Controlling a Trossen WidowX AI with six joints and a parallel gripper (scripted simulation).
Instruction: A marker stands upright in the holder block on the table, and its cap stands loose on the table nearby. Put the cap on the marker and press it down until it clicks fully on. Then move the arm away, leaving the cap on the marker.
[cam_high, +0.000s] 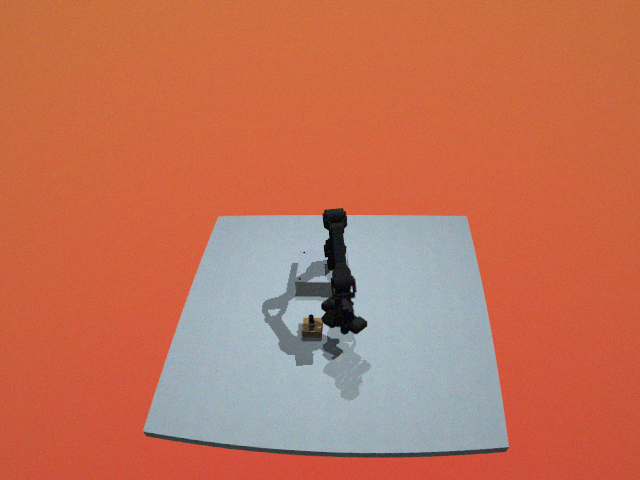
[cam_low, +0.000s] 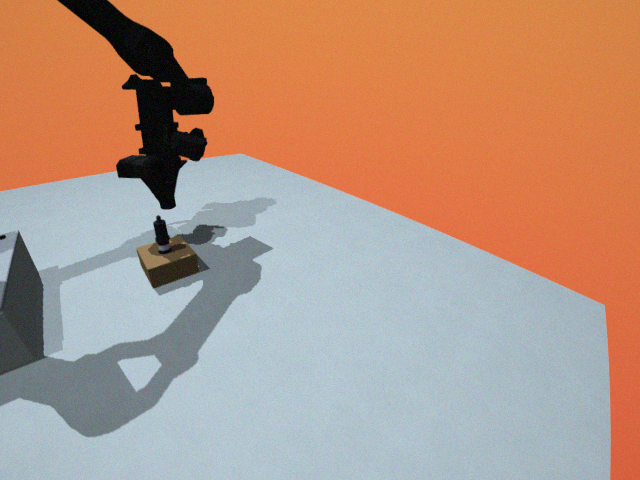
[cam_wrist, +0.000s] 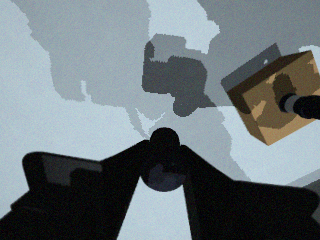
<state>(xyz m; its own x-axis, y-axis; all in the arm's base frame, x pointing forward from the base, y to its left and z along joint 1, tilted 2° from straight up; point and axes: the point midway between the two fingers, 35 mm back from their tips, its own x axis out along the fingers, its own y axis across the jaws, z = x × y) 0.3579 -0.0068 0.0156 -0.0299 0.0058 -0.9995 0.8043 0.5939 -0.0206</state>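
My gripper tip is 7 cm past the tan holder block, 12 cm to the left of it and 5 cm above it. Also, from my gripper tip: dark marker cap: 1 cm above.
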